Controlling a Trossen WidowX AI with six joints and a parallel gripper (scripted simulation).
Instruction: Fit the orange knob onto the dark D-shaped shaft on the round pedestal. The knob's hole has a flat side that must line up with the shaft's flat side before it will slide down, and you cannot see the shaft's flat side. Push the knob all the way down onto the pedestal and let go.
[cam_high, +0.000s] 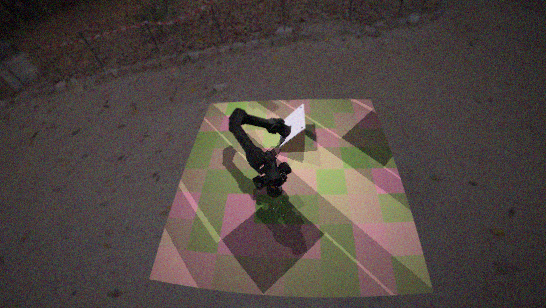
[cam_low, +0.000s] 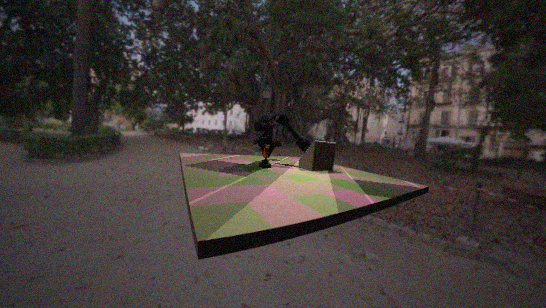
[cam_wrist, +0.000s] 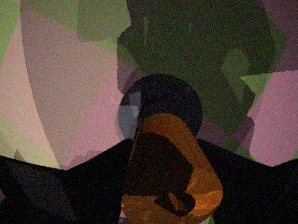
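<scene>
My gripper tip is now 2 cm below the orange knob. Round my gripper tip: round dark pedestal 4 cm below.
</scene>
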